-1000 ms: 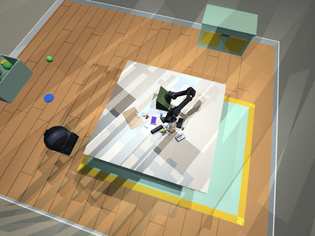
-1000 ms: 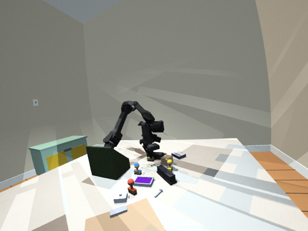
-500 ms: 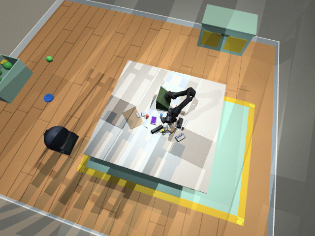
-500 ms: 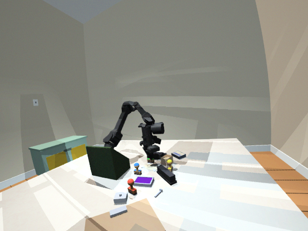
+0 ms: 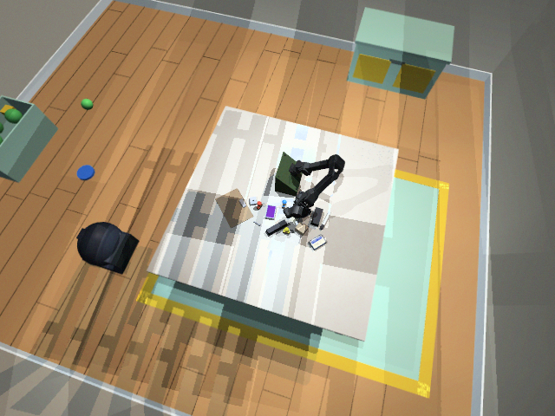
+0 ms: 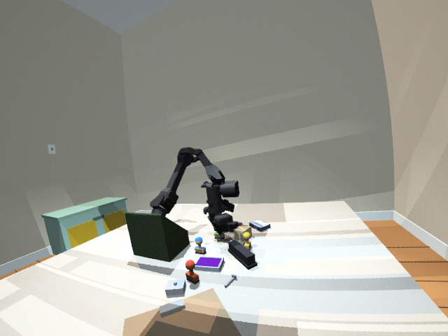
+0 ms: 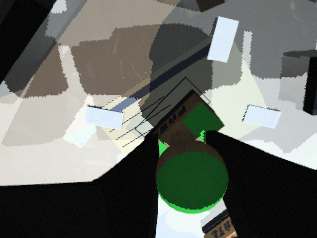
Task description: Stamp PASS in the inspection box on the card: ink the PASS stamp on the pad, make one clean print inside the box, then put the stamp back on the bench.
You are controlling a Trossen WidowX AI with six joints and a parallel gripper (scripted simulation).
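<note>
The pale card is 10 mm to the right of my gripper tip and 40 mm below it. From my gripper tip the other things lie so: blue stamp: 30 mm behind, 100 mm to the right, 20 mm below; cardboard box: 80 mm ahead, 60 mm to the left, 20 mm below; green stamp: right at my gripper tip.
</note>
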